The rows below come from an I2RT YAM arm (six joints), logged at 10 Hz.
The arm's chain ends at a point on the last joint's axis. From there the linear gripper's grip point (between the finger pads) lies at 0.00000 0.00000 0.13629 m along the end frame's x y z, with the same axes.
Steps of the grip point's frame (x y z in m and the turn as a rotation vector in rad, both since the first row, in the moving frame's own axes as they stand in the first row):
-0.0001, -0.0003, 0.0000, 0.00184, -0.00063, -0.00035
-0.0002, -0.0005, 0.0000, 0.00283, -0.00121, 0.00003
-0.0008, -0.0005, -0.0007, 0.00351, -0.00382, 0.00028
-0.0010, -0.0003, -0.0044, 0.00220, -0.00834, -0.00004
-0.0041, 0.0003, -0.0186, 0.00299, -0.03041, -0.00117
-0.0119, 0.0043, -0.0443, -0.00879, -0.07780, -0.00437
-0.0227, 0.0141, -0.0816, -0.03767, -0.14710, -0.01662
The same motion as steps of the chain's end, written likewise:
0.0000, 0.0000, 0.0000, 0.00184, -0.00063, -0.00035
0.0000, -0.0001, 0.0000, 0.00283, -0.00121, 0.00003
-0.0003, 0.0000, -0.0007, 0.00351, -0.00382, 0.00028
0.0001, 0.0000, -0.0044, 0.00220, -0.00834, -0.00004
0.0000, 0.0007, -0.0185, 0.00299, -0.03041, -0.00117
-0.0013, 0.0031, -0.0439, -0.00879, -0.07780, -0.00437
-0.0028, 0.0088, -0.0800, -0.03767, -0.14710, -0.01662

